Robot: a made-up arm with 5 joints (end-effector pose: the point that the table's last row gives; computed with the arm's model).
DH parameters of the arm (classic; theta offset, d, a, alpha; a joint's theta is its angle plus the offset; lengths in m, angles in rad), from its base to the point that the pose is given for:
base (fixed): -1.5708 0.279 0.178 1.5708
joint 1: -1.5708 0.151 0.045 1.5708
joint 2: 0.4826 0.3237 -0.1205 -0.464
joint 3: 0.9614 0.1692 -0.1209 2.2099
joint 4: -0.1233 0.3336 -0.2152 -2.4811
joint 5: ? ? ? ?
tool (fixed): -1.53 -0.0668 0 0
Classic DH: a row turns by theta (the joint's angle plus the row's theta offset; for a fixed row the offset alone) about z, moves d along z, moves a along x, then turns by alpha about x.
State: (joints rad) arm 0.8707 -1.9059 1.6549 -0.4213 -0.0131
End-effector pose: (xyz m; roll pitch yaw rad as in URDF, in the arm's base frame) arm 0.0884 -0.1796 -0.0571 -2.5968 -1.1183 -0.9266
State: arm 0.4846 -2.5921 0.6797 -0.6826 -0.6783
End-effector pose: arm 0.0085 0.3237 0.2772 -0.0426 -1.2504 -1.5070
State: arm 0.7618 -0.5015 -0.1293 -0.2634 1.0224
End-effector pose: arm 0.2195 0.2439 0.0145 -3.0998 -0.6697 -0.6570
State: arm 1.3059 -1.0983 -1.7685 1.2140 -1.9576
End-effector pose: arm -0.3600 0.1895 0.2782 1.7440 -0.5371 0.7296
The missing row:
joint 5: -1.1478 -0.0491 0.0282 1.8046
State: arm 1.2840 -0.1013 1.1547 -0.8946 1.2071
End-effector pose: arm -0.2395 -0.3860 -0.2259 0.9599 -0.2172 -1.0882
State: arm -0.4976 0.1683 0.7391 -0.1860 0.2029
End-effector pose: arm -0.0989 0.3353 0.1731 -2.9811 0.8539 -1.1694
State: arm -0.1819 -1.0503 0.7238 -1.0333 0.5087
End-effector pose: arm 0.0981 0.3117 0.1868 -2.8667 -0.0884 -0.4699
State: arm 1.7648 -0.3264 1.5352 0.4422 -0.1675
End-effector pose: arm -0.1946 -0.4949 0.1232 0.3765 -1.2197 1.6652
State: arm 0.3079 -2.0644 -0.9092 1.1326 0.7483
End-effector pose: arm -0.4233 0.1177 0.3727 0.1043 -0.7213 -0.3083
